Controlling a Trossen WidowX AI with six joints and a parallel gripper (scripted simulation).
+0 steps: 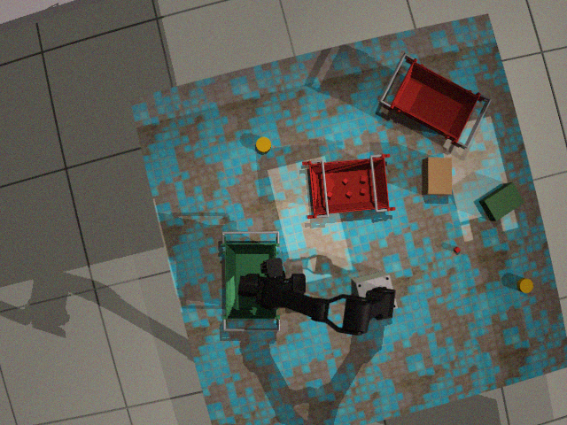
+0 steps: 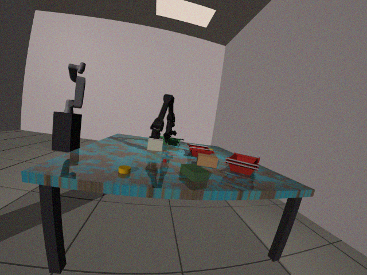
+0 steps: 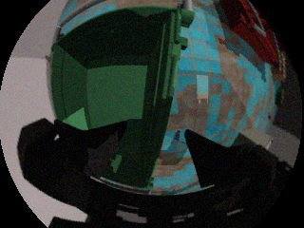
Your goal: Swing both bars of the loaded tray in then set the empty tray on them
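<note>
Right now the green tray is 2 cm ahead of my gripper tip, 8 cm to the left of it and 3 cm above it. The rest, counted from my gripper tip: tan box 21 cm ahead, 60 cm to the right, 1 cm above; small red cube 5 cm behind, 62 cm to the right, 1 cm below; green block 7 cm ahead, 81 cm to the right.
</note>
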